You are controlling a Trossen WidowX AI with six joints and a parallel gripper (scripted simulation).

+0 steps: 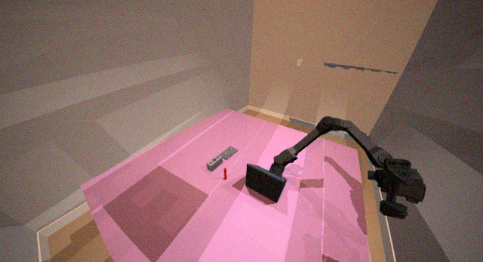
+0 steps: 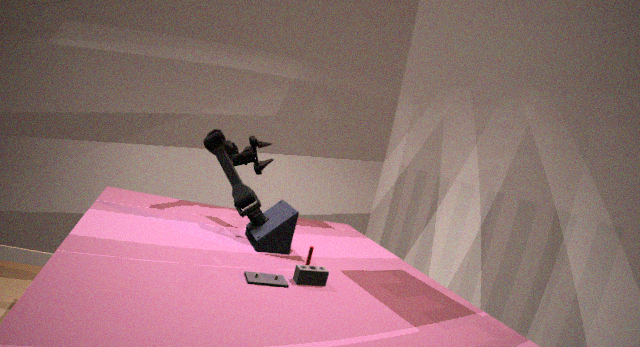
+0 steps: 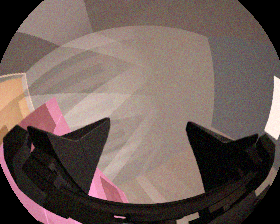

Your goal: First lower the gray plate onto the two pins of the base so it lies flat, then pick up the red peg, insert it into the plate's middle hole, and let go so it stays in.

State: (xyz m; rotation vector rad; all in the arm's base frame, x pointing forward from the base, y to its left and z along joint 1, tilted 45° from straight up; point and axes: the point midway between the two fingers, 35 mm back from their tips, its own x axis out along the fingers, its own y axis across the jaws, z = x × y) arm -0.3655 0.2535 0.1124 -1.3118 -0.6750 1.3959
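My gripper tip is now 73 cm short of the thick gray plate, 29 cm above it and 7 cm to the left of it. From my gripper tip the other things lie so: flat gray base: 73 cm ahead, 32 cm below, 21 cm to the right; red peg: 62 cm ahead, 28 cm below, 3 cm to the right.
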